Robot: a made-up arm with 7 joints. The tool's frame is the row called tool.
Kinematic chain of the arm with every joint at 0, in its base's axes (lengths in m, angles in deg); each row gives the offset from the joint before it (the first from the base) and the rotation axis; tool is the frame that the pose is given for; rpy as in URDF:
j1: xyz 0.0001 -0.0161 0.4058 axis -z
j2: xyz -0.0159 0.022 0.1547 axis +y
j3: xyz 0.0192 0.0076 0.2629 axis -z
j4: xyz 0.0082 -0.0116 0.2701 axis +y
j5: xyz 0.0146 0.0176 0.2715 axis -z
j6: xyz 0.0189 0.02 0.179 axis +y
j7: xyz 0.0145 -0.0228 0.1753 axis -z
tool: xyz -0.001 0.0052 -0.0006 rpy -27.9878 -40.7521 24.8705
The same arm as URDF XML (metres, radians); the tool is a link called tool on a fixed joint. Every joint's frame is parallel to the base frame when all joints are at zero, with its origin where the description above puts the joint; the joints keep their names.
<robot name="arm">
<joint name="j1" type="continuous"><parent link="base_link"/><child link="link1"/><origin xyz="0.0001 -0.0161 0.4058"/><axis xyz="0 0 -1"/></joint>
<joint name="j2" type="continuous"><parent link="link1"/><child link="link2"/><origin xyz="-0.0159 0.022 0.1547"/><axis xyz="0 1 0"/></joint>
<joint name="j3" type="continuous"><parent link="link2"/><child link="link3"/><origin xyz="0.0192 0.0076 0.2629"/><axis xyz="0 0 -1"/></joint>
<joint name="j4" type="continuous"><parent link="link3"/><child link="link4"/><origin xyz="0.0082 -0.0116 0.2701"/><axis xyz="0 1 0"/></joint>
<joint name="j5" type="continuous"><parent link="link4"/><child link="link5"/><origin xyz="0.0146 0.0176 0.2715"/><axis xyz="0 0 -1"/></joint>
<joint name="j6" type="continuous"><parent link="link5"/><child link="link6"/><origin xyz="0.0189 0.02 0.179"/><axis xyz="0 1 0"/></joint>
<joint name="j7" type="continuous"><parent link="link6"/><child link="link7"/><origin xyz="0.0145 -0.0228 0.1753"/><axis xyz="0 0 -1"/></joint>
<joint name="tool_joint" type="fixed"><parent link="link7"/><child link="tool"/><origin xyz="-0.001 0.0052 -0.0006" rpy="-0.4885 -0.7113 0.4341"/></joint>
<link name="base_link"/>
<link name="link1"/>
<link name="link2"/>
<link name="link3"/>
<link name="link4"/>
<link name="link5"/>
<link name="link6"/>
<link name="link7"/>
<link name="tool"/>
</robot>

